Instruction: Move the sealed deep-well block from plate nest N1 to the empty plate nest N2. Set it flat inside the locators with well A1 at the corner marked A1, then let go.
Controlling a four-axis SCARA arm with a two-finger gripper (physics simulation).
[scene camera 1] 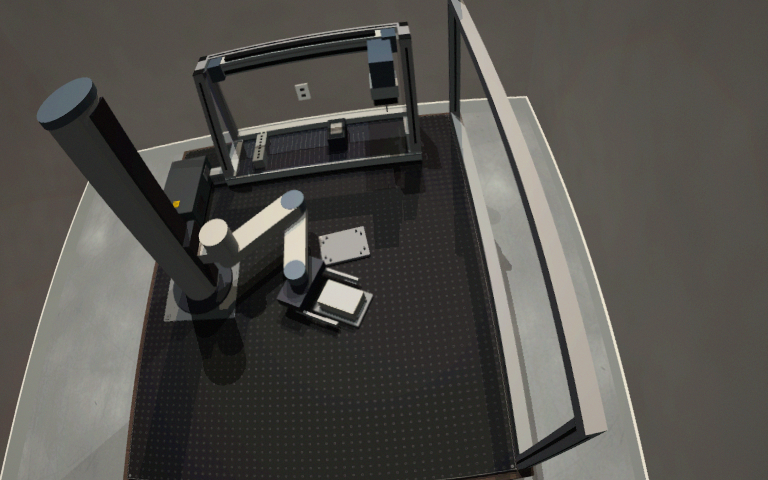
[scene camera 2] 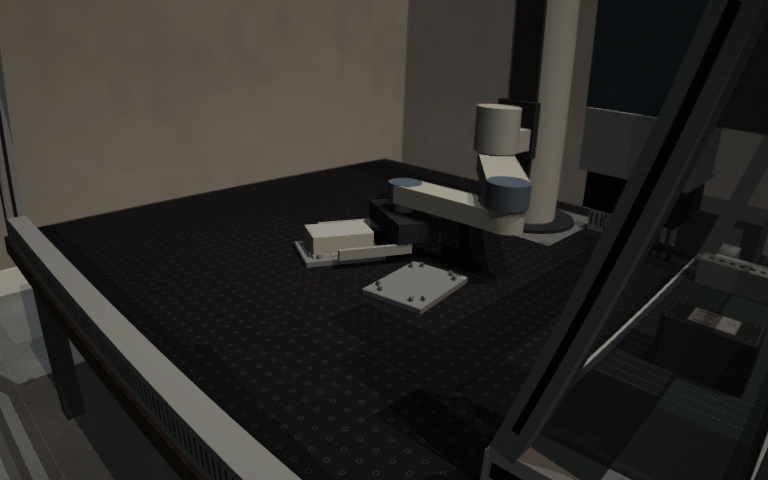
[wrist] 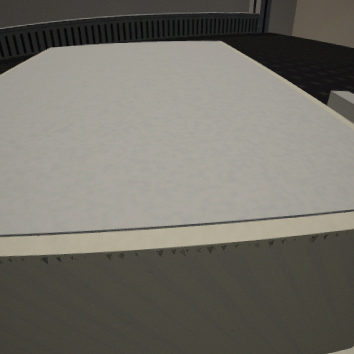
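Observation:
The sealed deep-well block, pale with a flat light top, sits flat on plate nest N1. My gripper is open, with one finger along each long side of the block at about block height. A gap shows between each finger and the block in scene camera 1. In scene camera 2 the far finger is mostly hidden behind the block. Plate nest N2 is a bare grey plate with small locator pins at its corners. The A1 marks cannot be made out.
N2 lies close beside N1, past one finger. A gantry frame stands at the back, with a dark box and a holed strip inside. The arm's column stands left in scene camera 1. A tall frame borders the right.

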